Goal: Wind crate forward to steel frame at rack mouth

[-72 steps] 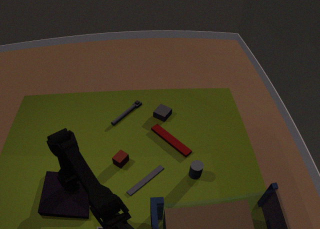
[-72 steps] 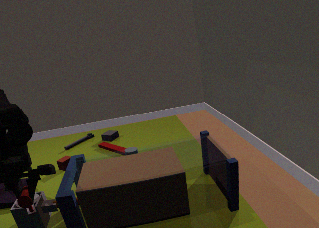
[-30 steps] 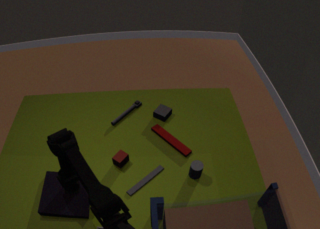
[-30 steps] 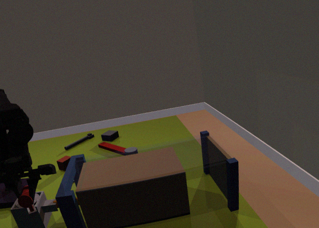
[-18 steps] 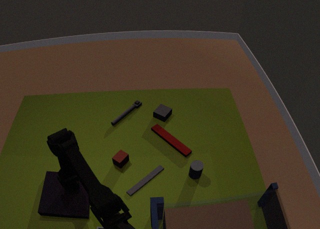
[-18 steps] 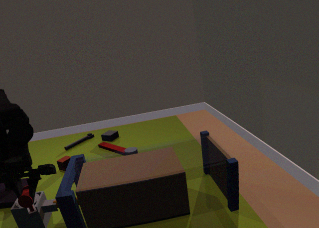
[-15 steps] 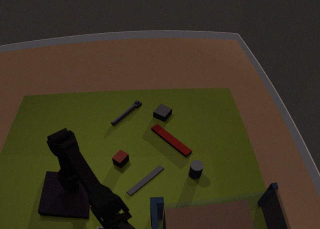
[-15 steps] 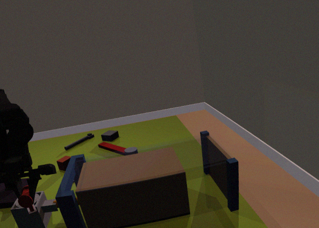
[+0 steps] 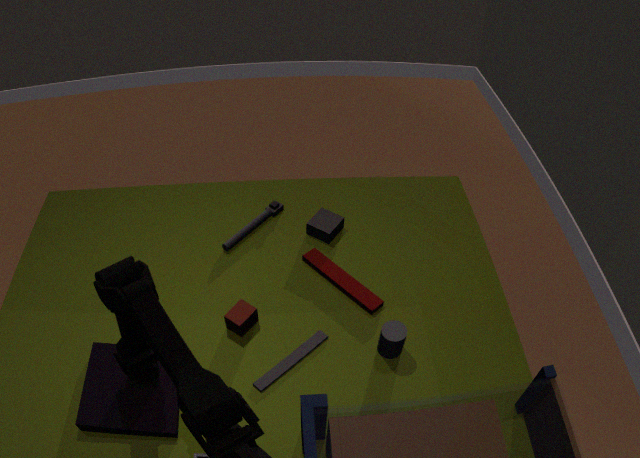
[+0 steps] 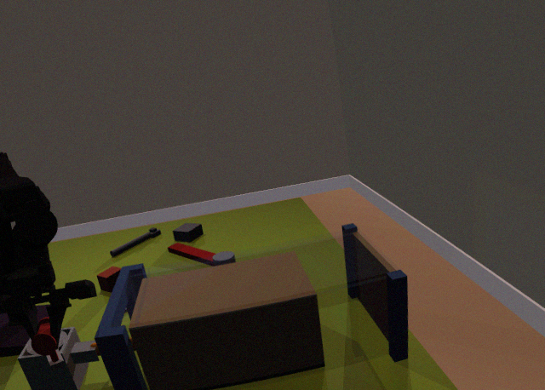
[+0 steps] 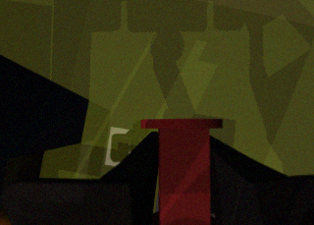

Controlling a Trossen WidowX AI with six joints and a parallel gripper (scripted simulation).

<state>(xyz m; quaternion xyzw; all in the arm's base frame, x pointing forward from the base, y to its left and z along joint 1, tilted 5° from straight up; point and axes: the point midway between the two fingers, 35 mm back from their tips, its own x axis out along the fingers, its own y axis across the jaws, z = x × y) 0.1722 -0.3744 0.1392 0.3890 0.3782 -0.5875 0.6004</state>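
Right now the winch handle is 1 cm behind my gripper tip, 5 cm to the left of it and 3 cm below it. Also, from my gripper tip: red crank grip (2 cm to the left); then blue steel frame (12 cm ahead, 9 cm to the left, 3 cm below); then grey winch (6 cm behind, 10 cm to the left, 10 cm below).
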